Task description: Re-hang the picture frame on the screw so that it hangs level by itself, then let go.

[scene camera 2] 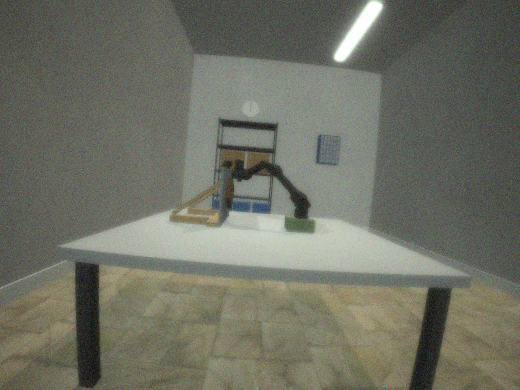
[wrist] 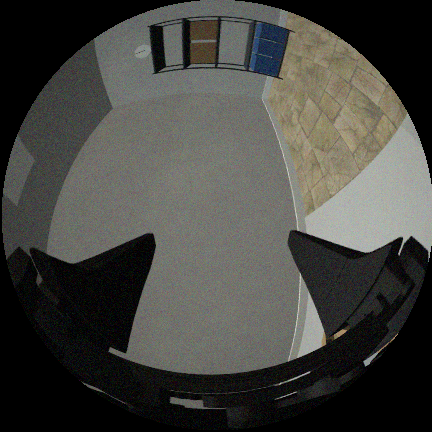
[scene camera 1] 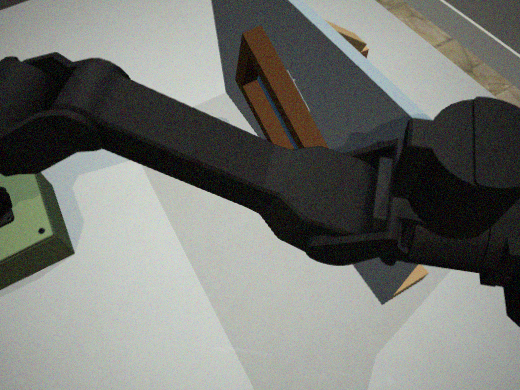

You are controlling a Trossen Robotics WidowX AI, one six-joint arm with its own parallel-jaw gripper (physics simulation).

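Seen in the pictures: gripper, between the fingertips: (scene camera 2: 220, 172) (wrist: 223, 239); arm's base, origin of its link: (scene camera 2: 300, 218).
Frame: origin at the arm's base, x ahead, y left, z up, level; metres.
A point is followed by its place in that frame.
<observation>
The brown picture frame (scene camera 1: 281, 85) @[x 0.401, y -0.151, z 0.156 m] (scene camera 2: 230, 194) @[x 0.396, y -0.043, z 0.096 m] is at the front face of the upright grey board (scene camera 1: 340, 100) @[x 0.423, y -0.228, z 0.185 m] (scene camera 2: 224, 200) @[x 0.426, y -0.030, z 0.061 m]. In scene camera 1 the arm hides its lower end, and I cannot tell whether it is level. A thin pale line shows on the board beside the frame; I cannot make out the screw. My gripper (scene camera 2: 228, 164) (wrist: 223, 239) @[x 0.520, y -0.509, z 0.225 m] is open, with its two black fingers wide apart and grey wall showing between them. It is at about the height of the board's top edge, apart from the frame. Its fingers do not show in scene camera 1.
Light wooden supports (scene camera 1: 350, 37) @[x 0.648, y 0.012, z 0.015 m] (scene camera 2: 195, 219) @[x 0.562, y 0.050, z -0.044 m] (wrist: 340, 334) @[x 0.637, y -0.328, z -0.031 m] brace the board from behind on the white table (scene camera 1: 150, 310) @[x 0.143, y -0.223, z -0.068 m] (scene camera 2: 250, 250) @[x 0.273, y 0.479, z -0.068 m]. The arm stands on a green base block (scene camera 1: 25, 220) @[x 0.046, y -0.041, z 0.000 m] (scene camera 2: 300, 226) @[x 0.012, y 0.062, z -0.036 m] and reaches across in front of the board. A shelf unit (scene camera 2: 247, 123) stands by the far wall.
</observation>
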